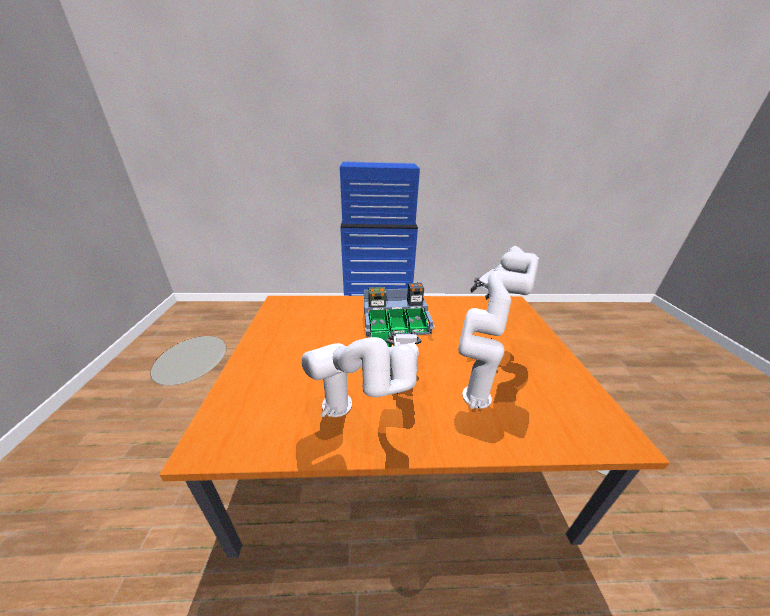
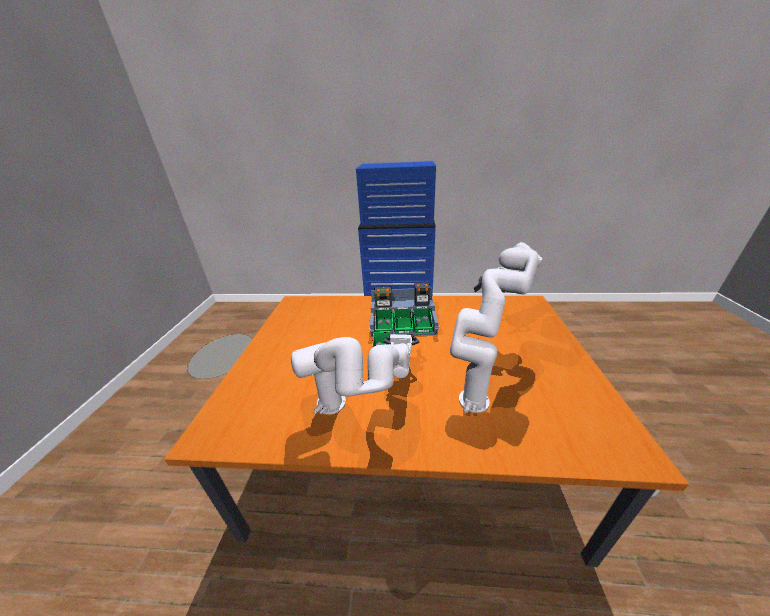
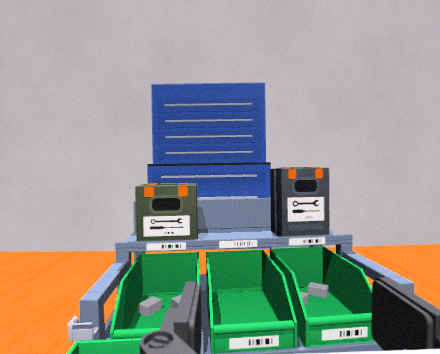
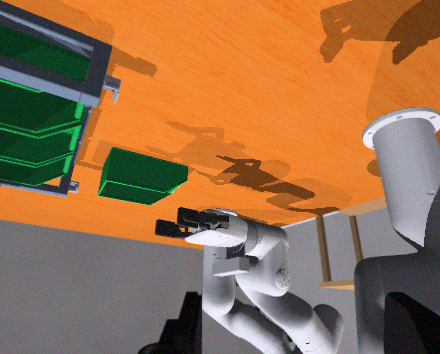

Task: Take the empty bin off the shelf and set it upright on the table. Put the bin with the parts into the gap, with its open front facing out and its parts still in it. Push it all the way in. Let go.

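Frame: origin at the left arm's base, x ahead, y left, z up, level; metres.
Seen in the pictures: left gripper, fingertip midpoint: (image 1: 402, 331) (image 2: 401, 331) (image 3: 286, 309) (image 4: 166, 221); right gripper, fingertip midpoint: (image 1: 478, 294) (image 2: 481, 293) (image 4: 292, 323); left arm's base, origin of the base link: (image 1: 337, 405) (image 2: 331, 402); right arm's base, origin of the base link: (image 1: 476, 397) (image 2: 473, 401) (image 4: 399, 128).
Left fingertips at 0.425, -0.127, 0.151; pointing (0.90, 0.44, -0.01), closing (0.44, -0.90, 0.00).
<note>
Pixels of each thing's top centre, then the offset from my left fingertips to it, as dx, dy, dz. Level surfaces: height alone.
- empty green bin, middle of its top: (image 3: 242, 267) (image 4: 12, 146) (image 2: 403, 315) (image 1: 397, 315) +0.236, +0.116, -0.070
- olive case, middle of its top: (image 3: 168, 183) (image 1: 377, 289) (image 2: 382, 289) +0.266, +0.264, +0.048
- dark grey case, middle of its top: (image 3: 297, 167) (image 2: 422, 284) (image 1: 416, 285) +0.379, +0.062, +0.073
- orange table, its level: dz -0.151
The empty green bin (image 1: 398, 317) (image 2: 403, 317) (image 3: 250, 300) sits in the middle of the lower row of the grey shelf (image 3: 90, 306) (image 4: 102, 70), between two green bins with grey parts. The bin for the parts (image 1: 380, 334) (image 2: 380, 338) (image 4: 145, 170) stands on the table in front of the shelf's left part; its inside is hidden. My left gripper (image 1: 404, 335) (image 2: 402, 336) (image 3: 286, 309) (image 4: 166, 221) is open and empty, in front of the empty bin and apart from it. My right gripper (image 1: 480, 290) is open and empty, raised to the right of the shelf.
An olive case (image 1: 376, 297) (image 3: 166, 212) and a dark grey case (image 1: 416, 294) (image 3: 301, 200) stand on the shelf's upper board. The orange table (image 1: 288, 443) (image 2: 295, 449) carries both arms. A blue cabinet (image 1: 378, 199) (image 2: 396, 199) stands behind the table.
</note>
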